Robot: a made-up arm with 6 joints.
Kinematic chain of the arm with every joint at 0, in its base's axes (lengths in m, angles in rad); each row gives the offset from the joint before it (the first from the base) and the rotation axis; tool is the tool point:
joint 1: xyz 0 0 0.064 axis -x
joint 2: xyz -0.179 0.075 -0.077 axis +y
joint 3: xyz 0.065 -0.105 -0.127 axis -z
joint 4: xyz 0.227 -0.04 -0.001 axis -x
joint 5: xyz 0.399 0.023 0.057 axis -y
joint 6: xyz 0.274 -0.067 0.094 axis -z
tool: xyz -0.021 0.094 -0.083
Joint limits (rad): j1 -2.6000..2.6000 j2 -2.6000..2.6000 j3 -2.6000..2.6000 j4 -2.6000..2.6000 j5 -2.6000..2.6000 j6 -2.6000..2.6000
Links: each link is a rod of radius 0.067 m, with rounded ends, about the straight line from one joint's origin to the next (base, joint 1, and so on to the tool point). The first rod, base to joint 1, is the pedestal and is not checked.
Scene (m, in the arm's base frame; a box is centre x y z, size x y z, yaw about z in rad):
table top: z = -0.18
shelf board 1: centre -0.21 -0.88 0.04 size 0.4 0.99 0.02 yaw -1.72
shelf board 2: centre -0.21 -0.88 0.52 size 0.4 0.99 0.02 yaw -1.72
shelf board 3: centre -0.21 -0.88 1 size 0.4 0.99 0.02 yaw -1.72
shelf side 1: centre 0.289 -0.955 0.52 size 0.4 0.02 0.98 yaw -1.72
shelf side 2: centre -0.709 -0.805 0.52 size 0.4 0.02 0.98 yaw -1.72
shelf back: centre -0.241 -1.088 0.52 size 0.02 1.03 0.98 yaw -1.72
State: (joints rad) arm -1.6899 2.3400 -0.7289 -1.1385 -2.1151 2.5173
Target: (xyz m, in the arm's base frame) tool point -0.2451 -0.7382 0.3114
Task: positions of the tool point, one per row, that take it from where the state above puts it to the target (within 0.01 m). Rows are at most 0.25 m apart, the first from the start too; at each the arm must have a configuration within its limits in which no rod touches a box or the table.
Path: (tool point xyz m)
1: -0.6564 0.0339 0.5889
2: -0.6562 0.0510 0.7259
3: -0.6115 0.0647 0.8540
4: -0.5160 0.0477 0.9586
5: -0.3860 -0.0229 1.0161
6: -0.2556 -0.1486 1.0024
7: -0.1621 -0.3031 0.9056
8: -0.1281 -0.4405 0.7350
9: -0.1516 -0.5149 0.5218
10: -0.2095 -0.5014 0.3114
11: -0.2099 -0.5909 0.3229
12: -0.2219 -0.6704 0.3248
13: -0.2451 -0.7382 0.3114

